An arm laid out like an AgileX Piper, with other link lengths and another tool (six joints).
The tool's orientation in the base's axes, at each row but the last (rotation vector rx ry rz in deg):
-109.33 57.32 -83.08
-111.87 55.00 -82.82
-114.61 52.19 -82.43
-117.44 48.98 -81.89
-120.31 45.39 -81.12
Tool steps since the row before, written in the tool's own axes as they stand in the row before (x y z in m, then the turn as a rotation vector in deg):
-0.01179 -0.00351 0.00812 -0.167 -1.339 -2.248
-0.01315 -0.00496 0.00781 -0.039 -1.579 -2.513
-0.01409 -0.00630 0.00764 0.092 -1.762 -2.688
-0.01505 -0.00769 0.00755 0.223 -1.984 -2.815
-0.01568 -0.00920 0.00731 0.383 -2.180 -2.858
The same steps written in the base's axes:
0.00690 0.01149 -0.00613 -1.868 0.954 1.573
0.00628 0.01343 -0.00623 -2.043 1.000 1.907
0.00566 0.01497 -0.00635 -2.141 1.015 2.174
0.00494 0.01657 -0.00661 -2.180 1.064 2.455
0.00399 0.01800 -0.00664 -2.135 1.090 2.706

